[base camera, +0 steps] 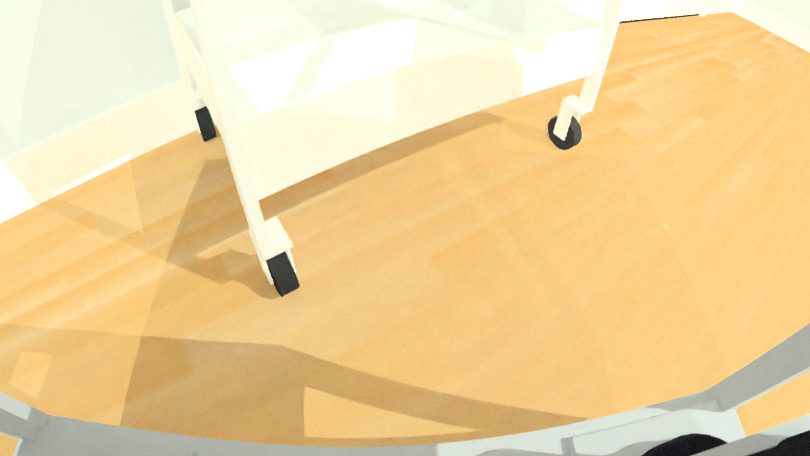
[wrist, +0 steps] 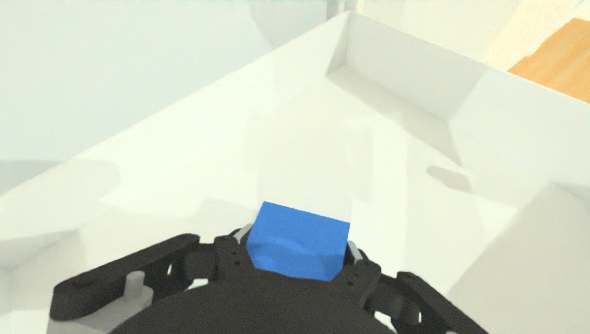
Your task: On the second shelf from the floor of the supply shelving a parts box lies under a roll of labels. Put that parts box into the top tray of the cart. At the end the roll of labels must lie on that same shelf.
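Places are measured from the arm's base along level axes (x ahead, y left, z up), in centimetres.
Pixels of known places: gripper, fingertip midpoint: (wrist: pixel 297 244).
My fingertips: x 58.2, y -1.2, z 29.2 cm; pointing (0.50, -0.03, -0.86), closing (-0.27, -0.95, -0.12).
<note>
For each thing: its top centre in the pictures, then the offset to it from my fingertips. "spot": a spot on its surface instead. Level surfaces: height alone.
- blue parts box, middle of its top: (wrist: pixel 281 286) dx -2.8, dy +0.9, dz +3.4 cm
- cart's top tray, surface spot: (wrist: pixel 410 80) spot: dx +15.8, dy -14.7, dz -0.2 cm
- cart's lower tray, surface spot: (base camera: pixel 351 135) spot: dx -21.6, dy +2.7, dz -53.6 cm
- wooden floor, its level: dz -68.9 cm
The blue parts box (wrist: pixel 300 235) is between the fingers of my gripper (wrist: pixel 297 244) in the wrist view. My gripper is shut on it. The box is over the white floor of the cart's top tray (wrist: pixel 410 80), whose raised walls meet in a corner ahead. I cannot tell whether the underside of the box touches the tray floor. In the base camera view the white cart (base camera: pixel 236 150) stands in front of my base, with its lower part showing. The roll of labels and the supply shelving do not show in these views.
The cart's lower tray (base camera: pixel 351 135) and black caster wheels (base camera: pixel 283 274) (base camera: pixel 565 132) stand on the wooden floor (base camera: pixel 453 254) (wrist: pixel 565 60). A pale wall (base camera: pixel 90 67) (wrist: pixel 125 60) is behind the cart. The grey edge of my base (base camera: pixel 226 447) runs along the bottom.
</note>
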